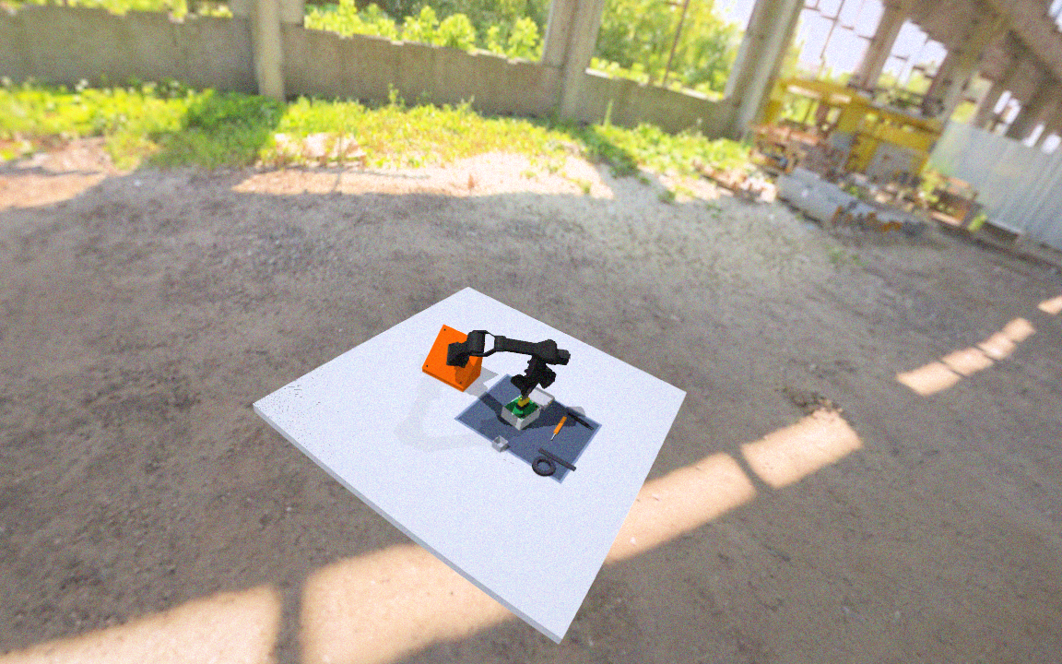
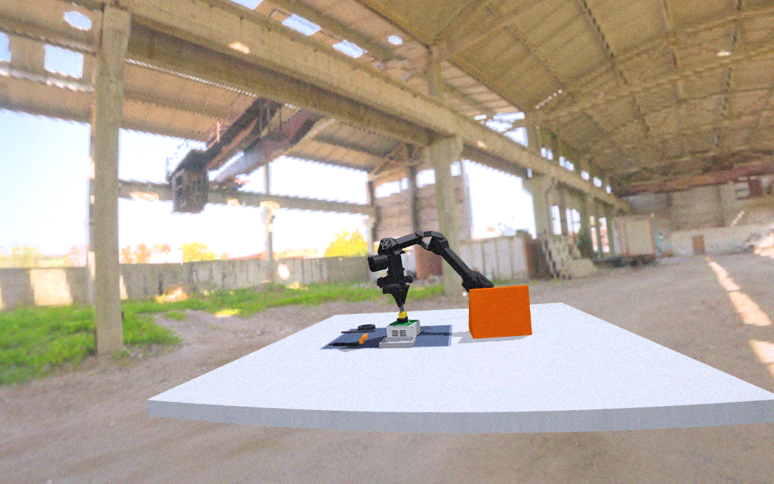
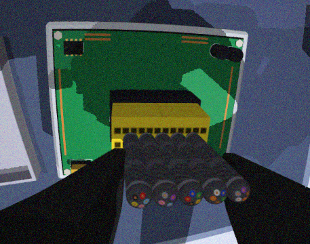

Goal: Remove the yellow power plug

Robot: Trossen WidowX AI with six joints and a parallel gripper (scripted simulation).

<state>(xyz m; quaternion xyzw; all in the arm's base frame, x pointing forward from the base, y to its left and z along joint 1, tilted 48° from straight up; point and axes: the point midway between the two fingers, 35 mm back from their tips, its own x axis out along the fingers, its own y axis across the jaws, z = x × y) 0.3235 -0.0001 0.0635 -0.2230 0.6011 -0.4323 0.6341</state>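
Now: the yellow power plug 3 cm below my gripper tip. Also, from my gripper tip: dark mat (12 cm below, 5 cm ahead, 1 cm to the right); then black rod (21 cm ahead, 12 cm to the right, 12 cm below).
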